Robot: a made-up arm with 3 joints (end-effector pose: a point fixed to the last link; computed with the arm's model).
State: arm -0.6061 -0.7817 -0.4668
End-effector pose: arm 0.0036 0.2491 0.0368 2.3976 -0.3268 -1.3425
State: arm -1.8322 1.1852 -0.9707
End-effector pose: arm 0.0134 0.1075 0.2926 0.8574 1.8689 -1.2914
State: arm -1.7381 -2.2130 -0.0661
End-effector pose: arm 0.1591 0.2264 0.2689 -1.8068 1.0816 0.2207
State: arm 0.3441 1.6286 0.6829
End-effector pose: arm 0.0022 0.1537 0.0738 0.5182 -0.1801 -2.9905
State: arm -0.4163 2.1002 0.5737
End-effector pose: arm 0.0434 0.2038 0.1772 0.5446 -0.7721 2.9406
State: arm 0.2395 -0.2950 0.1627
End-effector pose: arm -0.0109 0.0983 -0.0426 1.9249 0.0695 -1.1779
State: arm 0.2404 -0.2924 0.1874
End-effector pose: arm -0.0112 0.0988 -0.0423 1.9388 0.0925 -1.1822
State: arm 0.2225 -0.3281 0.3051
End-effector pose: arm -0.0107 0.1061 -0.0420 2.0484 0.2182 -1.1591
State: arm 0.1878 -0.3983 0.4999
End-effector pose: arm -0.0097 0.1187 -0.0405 2.2256 0.4431 -1.0917
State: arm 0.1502 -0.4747 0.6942
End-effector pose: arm -0.0091 0.1310 -0.0374 2.3846 0.6863 -0.9908
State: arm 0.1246 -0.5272 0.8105
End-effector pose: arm -0.0087 0.1384 -0.0350 2.4709 0.8417 -0.9081
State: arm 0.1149 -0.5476 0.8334
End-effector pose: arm -0.0082 0.1409 -0.0345 2.4931 0.8765 -0.8776
